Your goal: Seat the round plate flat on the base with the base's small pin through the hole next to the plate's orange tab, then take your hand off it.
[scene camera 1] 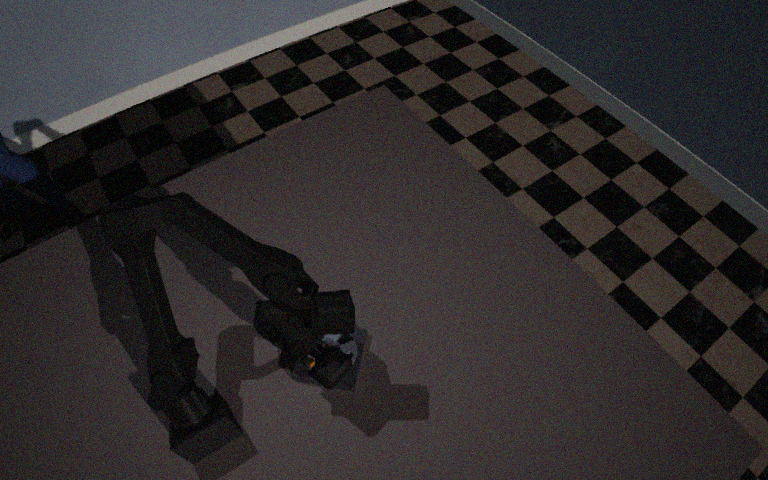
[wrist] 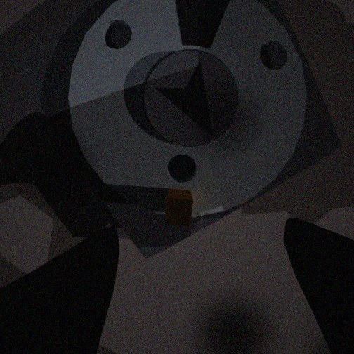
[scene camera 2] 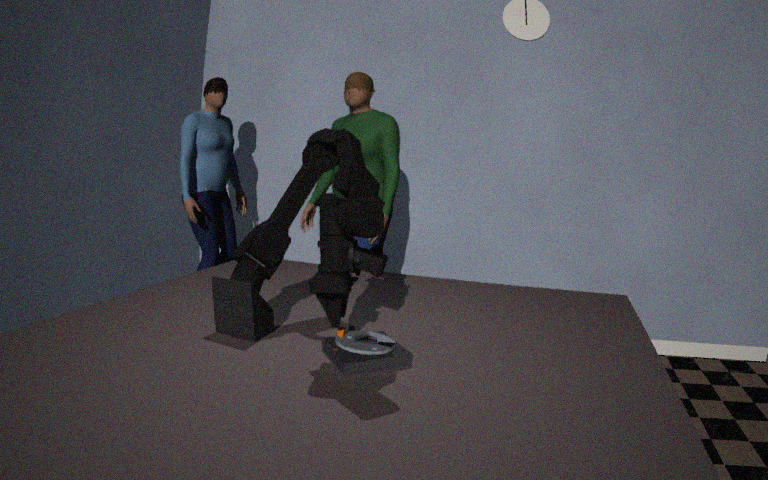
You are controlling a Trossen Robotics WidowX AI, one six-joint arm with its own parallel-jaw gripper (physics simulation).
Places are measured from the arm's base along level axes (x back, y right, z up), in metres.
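Pixels of known places: gripper, fingertip midpoint: [scene camera 1: 310, 361] [scene camera 2: 338, 322]; arm's base, origin of the base link: [scene camera 1: 195, 421] [scene camera 2: 240, 292].
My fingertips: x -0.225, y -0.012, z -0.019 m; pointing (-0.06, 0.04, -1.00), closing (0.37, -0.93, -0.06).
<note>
For each thing: its middle in the pictures, then the offset to it from my fingertips. Level surfaces: height alone.
- round grey plate, body centre: [scene camera 2: 365, 338] [scene camera 1: 329, 348] dx -0.045, dy -0.018, dz -0.027 m
- dark square base, body centre: [scene camera 2: 365, 348] [scene camera 1: 330, 353] dx -0.044, dy -0.017, dz -0.048 m
- brown table top, its level: dz -0.067 m
The round grey plate [scene camera 1: 338, 339] [scene camera 2: 362, 349] [wrist: 280, 125] lies over the dark square base [scene camera 2: 368, 363] [wrist: 145, 242]. I cannot tell whether it is fully flat. Its orange tab [scene camera 1: 311, 362] [scene camera 2: 340, 332] [wrist: 179, 206] stands at the rim, toward the fingers in the wrist view. The hole [wrist: 181, 168] beside the tab looks dark; the small pin cannot be made out. A round hub [wrist: 190, 100] shows off-centre in the plate's central opening. My gripper [scene camera 2: 339, 323] [wrist: 202, 234] is open and empty, its fingertips spread either side of the tab; the arm hides much of the plate in scene camera 1.
The arm's mount [scene camera 1: 206, 433] [scene camera 2: 233, 308] stands on the brown table top [scene camera 1: 481, 316] [scene camera 2: 509, 384]. The table's edge borders a checkered floor [scene camera 1: 555, 147] [scene camera 2: 736, 390]. Two people [scene camera 2: 212, 152] [scene camera 2: 370, 133] stand behind the table. The arm casts shadows around the base.
</note>
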